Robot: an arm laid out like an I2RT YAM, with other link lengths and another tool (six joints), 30 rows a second.
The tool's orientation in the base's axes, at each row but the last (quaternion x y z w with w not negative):
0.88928 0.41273 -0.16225 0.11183
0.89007 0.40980 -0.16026 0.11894
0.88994 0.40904 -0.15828 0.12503
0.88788 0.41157 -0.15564 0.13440
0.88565 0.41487 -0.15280 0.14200
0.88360 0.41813 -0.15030 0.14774
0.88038 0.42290 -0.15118 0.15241
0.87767 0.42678 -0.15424 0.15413
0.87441 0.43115 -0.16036 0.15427
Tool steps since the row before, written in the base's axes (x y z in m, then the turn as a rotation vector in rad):
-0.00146 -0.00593 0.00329 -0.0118 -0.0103 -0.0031
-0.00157 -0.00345 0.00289 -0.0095 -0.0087 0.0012
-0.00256 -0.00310 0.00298 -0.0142 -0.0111 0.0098
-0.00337 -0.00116 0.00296 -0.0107 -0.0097 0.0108
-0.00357 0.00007 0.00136 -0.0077 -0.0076 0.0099
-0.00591 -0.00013 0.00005 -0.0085 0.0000 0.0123
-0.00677 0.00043 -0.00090 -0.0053 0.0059 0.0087
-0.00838 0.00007 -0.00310 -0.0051 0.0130 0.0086
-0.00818 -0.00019 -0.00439 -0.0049 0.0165 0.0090
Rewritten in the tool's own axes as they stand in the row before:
-0.00628 0.00285 -0.00077 -0.0132 -0.0028 0.0086
-0.00445 0.00122 -0.00118 -0.0123 -0.0017 0.0037
-0.00485 0.00028 -0.00119 -0.0201 -0.0029 -0.0025
-0.00401 -0.00155 -0.00173 -0.0174 -0.0010 -0.0046
-0.00265 -0.00265 -0.00072 -0.0138 -0.0001 -0.0050
-0.00369 -0.00454 0.00084 -0.0099 -0.0050 -0.0100
-0.00338 -0.00574 0.00158 -0.0025 -0.0065 -0.0095
-0.00363 -0.00715 0.00394 0.0027 -0.0105 -0.0123
-0.00304 -0.00704 0.00524 0.0051 -0.0123 -0.0141

